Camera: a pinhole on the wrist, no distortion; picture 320 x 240 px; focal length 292.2 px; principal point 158.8 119.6 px. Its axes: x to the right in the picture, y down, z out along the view. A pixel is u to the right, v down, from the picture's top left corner.
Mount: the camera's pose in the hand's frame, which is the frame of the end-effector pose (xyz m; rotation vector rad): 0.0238 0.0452 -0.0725 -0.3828 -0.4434 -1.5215
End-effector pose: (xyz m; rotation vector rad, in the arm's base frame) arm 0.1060 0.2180 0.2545 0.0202 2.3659 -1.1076
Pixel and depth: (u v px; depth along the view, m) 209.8 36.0 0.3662
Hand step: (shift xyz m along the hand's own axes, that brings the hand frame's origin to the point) -0.0954 0.1723 0.2722
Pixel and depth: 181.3 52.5 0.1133
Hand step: -0.0067 0.0942 0.0288
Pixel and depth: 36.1 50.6 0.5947
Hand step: -0.1396 0.5576 0.3102
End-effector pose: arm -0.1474 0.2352 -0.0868 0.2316 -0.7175 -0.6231
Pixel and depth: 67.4 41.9 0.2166
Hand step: -0.0422 0.2117 0.0784
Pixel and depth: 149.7 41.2 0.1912
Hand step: -0.0350 0.1456 0.0878
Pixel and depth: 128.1 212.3 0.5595
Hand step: 0.1792 0.3809 0.3870
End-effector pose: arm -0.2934 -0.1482 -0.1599 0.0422 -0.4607 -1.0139
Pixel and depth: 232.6 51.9 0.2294
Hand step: -0.0384 0.1096 0.1529
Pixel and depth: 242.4 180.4 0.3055
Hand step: 0.0752 0.1246 0.2374
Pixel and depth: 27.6 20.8 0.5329
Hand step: -0.1769 0.5167 0.2608
